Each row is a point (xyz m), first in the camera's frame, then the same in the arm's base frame.
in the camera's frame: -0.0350 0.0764 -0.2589
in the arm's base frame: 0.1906 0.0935 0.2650
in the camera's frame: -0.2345 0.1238 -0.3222
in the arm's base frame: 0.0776 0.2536 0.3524
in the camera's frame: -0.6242 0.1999 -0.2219
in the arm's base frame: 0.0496 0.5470 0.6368
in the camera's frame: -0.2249 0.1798 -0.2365
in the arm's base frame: 0.1737 0.2900 0.3564
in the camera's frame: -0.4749 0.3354 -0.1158
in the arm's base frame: 0.2378 0.5616 0.5094
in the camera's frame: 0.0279 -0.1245 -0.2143
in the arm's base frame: 0.1916 -0.1057 0.3463
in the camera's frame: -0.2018 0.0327 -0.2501
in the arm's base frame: 0.1254 0.1593 0.4106
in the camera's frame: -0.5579 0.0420 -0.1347
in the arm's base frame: 0.1024 0.3787 0.7132
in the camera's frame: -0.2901 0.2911 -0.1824
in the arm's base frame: 0.2318 0.4165 0.3699
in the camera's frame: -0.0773 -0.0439 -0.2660
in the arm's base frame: 0.1327 0.0235 0.3547
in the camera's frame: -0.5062 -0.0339 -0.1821
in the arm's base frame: 0.0561 0.2884 0.6940
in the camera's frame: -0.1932 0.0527 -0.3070
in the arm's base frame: 0.0843 0.1716 0.3674
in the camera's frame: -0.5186 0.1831 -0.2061
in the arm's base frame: 0.0963 0.4693 0.5779
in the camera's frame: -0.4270 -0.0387 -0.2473
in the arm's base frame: 0.0255 0.2385 0.6096
